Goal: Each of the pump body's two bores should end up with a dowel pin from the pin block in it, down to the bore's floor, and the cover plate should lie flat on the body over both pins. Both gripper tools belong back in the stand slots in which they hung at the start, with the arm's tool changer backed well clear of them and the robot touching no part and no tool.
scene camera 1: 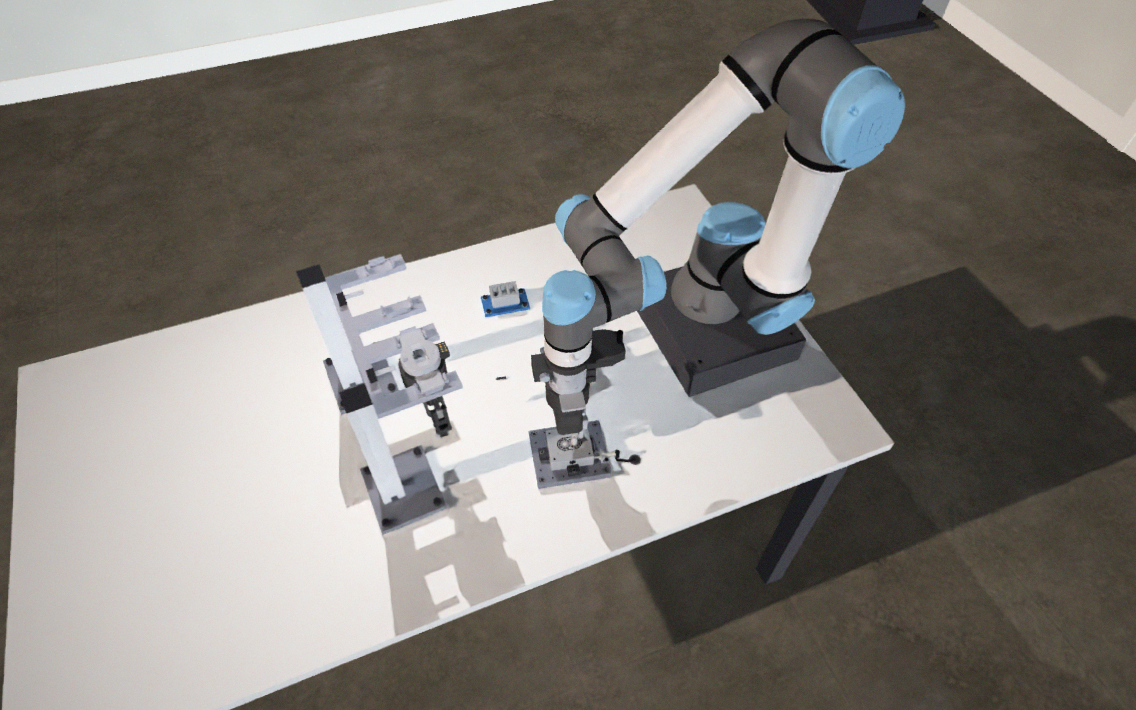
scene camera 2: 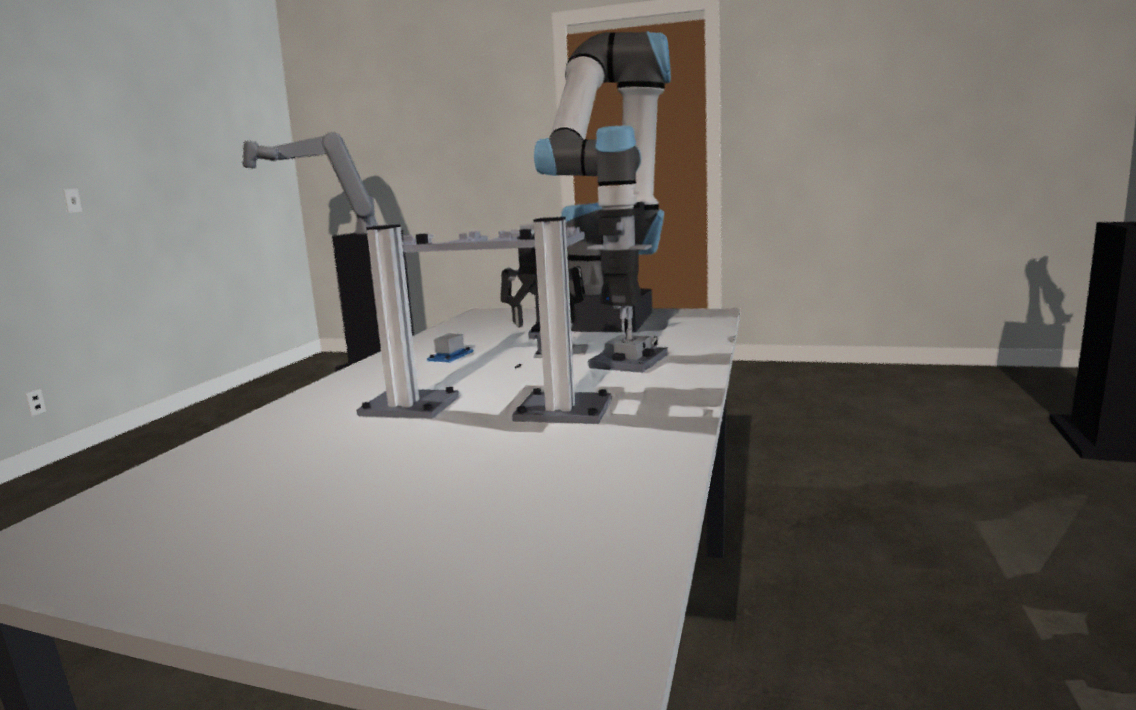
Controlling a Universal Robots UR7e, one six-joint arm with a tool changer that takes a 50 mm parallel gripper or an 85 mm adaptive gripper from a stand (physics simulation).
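Places are measured from the arm's base along level axes (x right, y ahead, z up), in centimetres.
Pixels of known places: arm's base, origin of the base link: (scene camera 1: 706, 295).
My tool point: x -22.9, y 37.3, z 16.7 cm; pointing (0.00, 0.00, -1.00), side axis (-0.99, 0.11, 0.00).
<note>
Ahead of a thing's pixels: the offset from my tool point to its top centre. "pt": to the spot under its first point.
The slim parallel gripper (scene camera 1: 576, 439) (scene camera 2: 628, 336) is on the arm. It points down with its fingertips at the top of the pump body {dx -1.1, dy -0.1, dz -18.5 cm} (scene camera 1: 559, 457) (scene camera 2: 624, 350). Whether its fingers are open, shut or hold a pin is too small to tell. The bores are partly hidden. The pin block {dx +40.1, dy +2.5, dz -20.6 cm} (scene camera 1: 505, 293) (scene camera 2: 449, 342) sits on its blue base. A small dark pin-like piece {dx +20.3, dy +8.2, dz -24.7 cm} (scene camera 1: 500, 378) (scene camera 2: 517, 365) lies on the table. The adaptive gripper (scene camera 1: 438, 425) hangs in the stand (scene camera 1: 381, 456) (scene camera 2: 393, 326). The cover plate cannot be made out clearly.
The pump body is on a dark fixture plate {pt dx -6.5, dy +5.5, dz -23.6 cm} (scene camera 1: 548, 483) (scene camera 2: 598, 361) with a black-knobbed handle {pt dx -5.6, dy -11.7, dz -24.9 cm} (scene camera 1: 634, 459). The stand has two posts and several slot arms left of the arm in scene camera 1. The robot's dark base (scene camera 1: 737, 360) stands at the right.
</note>
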